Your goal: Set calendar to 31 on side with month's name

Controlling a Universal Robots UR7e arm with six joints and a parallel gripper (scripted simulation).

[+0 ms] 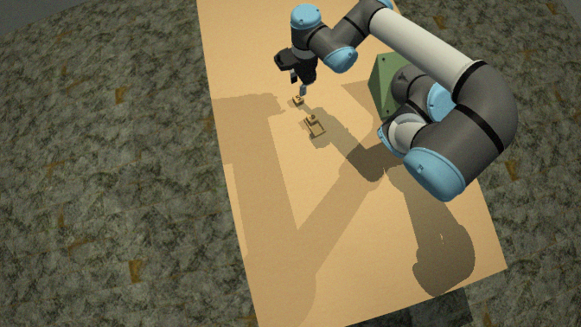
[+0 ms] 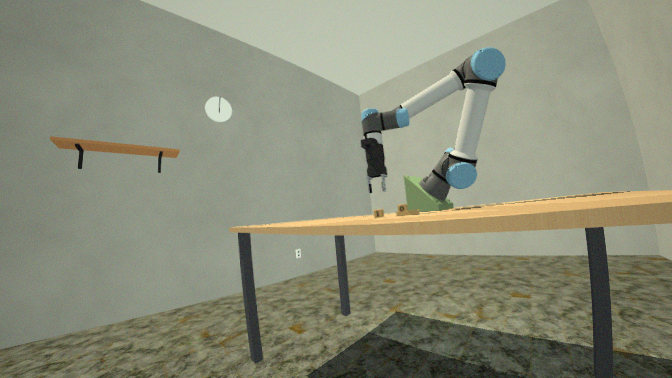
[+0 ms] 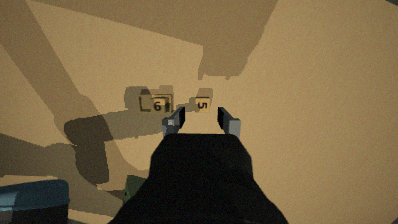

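The wooden tray is 110 mm to the left of my hand, 110 mm below it and 20 mm behind it.
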